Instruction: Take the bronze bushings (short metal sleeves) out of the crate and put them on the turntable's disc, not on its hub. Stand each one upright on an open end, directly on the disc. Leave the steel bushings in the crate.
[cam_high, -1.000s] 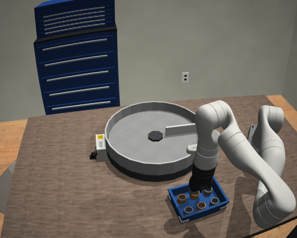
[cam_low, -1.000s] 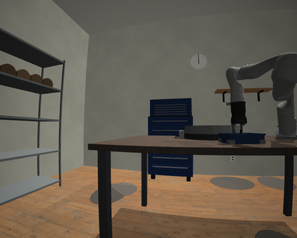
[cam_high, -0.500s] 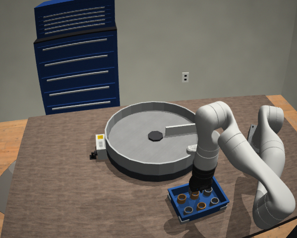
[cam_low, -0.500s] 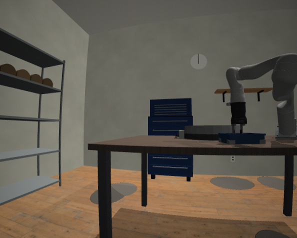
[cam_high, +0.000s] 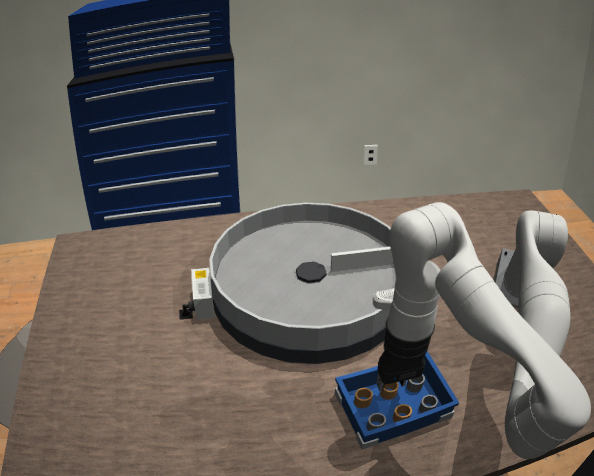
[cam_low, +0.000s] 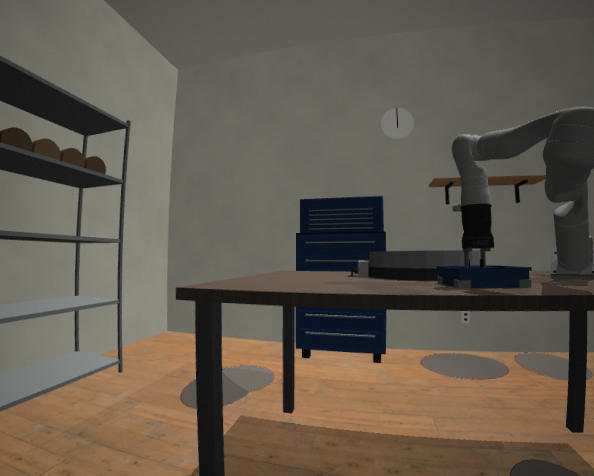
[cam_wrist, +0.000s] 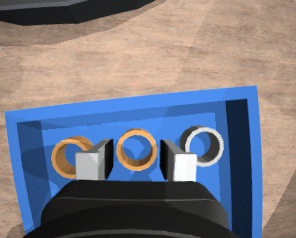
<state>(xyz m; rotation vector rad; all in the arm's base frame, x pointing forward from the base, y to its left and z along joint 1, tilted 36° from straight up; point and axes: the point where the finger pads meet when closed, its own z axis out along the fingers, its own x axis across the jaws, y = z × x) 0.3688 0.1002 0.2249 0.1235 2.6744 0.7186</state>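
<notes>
My hand is 30 mm to the right of the blue crate and 30 mm above it. From my hand the other things lie so: turntable 90 mm ahead, 330 mm to the right.
</notes>
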